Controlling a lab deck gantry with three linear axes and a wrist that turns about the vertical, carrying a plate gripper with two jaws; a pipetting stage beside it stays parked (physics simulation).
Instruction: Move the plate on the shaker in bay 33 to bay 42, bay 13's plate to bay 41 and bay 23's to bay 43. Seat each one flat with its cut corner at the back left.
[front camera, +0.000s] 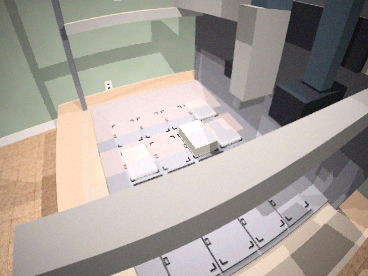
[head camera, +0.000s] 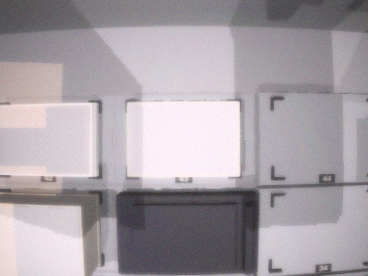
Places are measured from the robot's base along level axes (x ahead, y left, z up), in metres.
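Where they show: robot's base at its link origin: (front camera: 112, 126).
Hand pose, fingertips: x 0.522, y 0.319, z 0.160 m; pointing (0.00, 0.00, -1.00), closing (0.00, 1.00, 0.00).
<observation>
Things, the pixels of their top centre, and the offset from my fingertips. "*": a spot on its surface instead.
- third plate at its top centre: (front camera: 200, 107) dx -0.458, dy +0.045, dz -0.146 m
- dark shaker at its top centre: (head camera: 187, 242) dx -0.126, dy -0.061, dz -0.129 m
- tall pale block at its top centre: (head camera: 25, 243) (front camera: 197, 132) dx -0.294, dy -0.062, dz -0.118 m
- Bay 44 at a spot on its surface: (head camera: 310, 135) * dx +0.014, dy +0.048, dz -0.146 m
A white plate (head camera: 183, 139) lies flat in bay 43 in the head view; its cut corner cannot be made out in the glare. Another white plate (head camera: 47, 140) (front camera: 223, 133) lies flat in bay 42, its left end outside the head view. A third plate (front camera: 202, 110) lies in bay 41 at the back in the front view. The dark shaker (head camera: 185, 235) in bay 33 has no plate on it. My gripper's dark body (front camera: 306, 102) is at the right of the front view; its jaws are hidden behind the pale beam, and the gripper does not show in the head view.
A tall pale block (front camera: 198, 137) (head camera: 47, 240) stands in bay 32. A white plate (front camera: 140, 162) lies at the left of the deck. The parked pipetting stage (front camera: 260, 55) hangs left of my gripper. The beam (front camera: 190, 195) crosses the front. Bay 44 (head camera: 310, 135) lies right of bay 43.
</observation>
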